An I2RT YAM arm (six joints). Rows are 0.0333 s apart.
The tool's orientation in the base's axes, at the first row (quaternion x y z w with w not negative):
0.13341 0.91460 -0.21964 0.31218
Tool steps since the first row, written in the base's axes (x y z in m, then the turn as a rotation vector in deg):
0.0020 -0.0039 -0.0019 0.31 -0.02 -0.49
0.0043 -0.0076 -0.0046 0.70 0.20 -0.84
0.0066 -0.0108 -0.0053 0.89 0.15 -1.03
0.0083 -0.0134 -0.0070 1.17 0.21 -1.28
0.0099 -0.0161 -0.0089 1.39 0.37 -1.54
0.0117 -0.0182 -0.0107 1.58 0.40 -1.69
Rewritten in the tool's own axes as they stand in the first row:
-0.0008 -0.0020 0.0043 0.07 0.26 0.52
-0.0012 -0.0035 0.0091 0.01 0.71 0.86
-0.0029 -0.0052 0.0124 -0.02 0.80 1.11
-0.0034 -0.0062 0.0157 -0.07 1.04 1.40
-0.0037 -0.0074 0.0192 -0.06 1.34 1.62
-0.0042 -0.0079 0.0224 -0.11 1.49 1.81

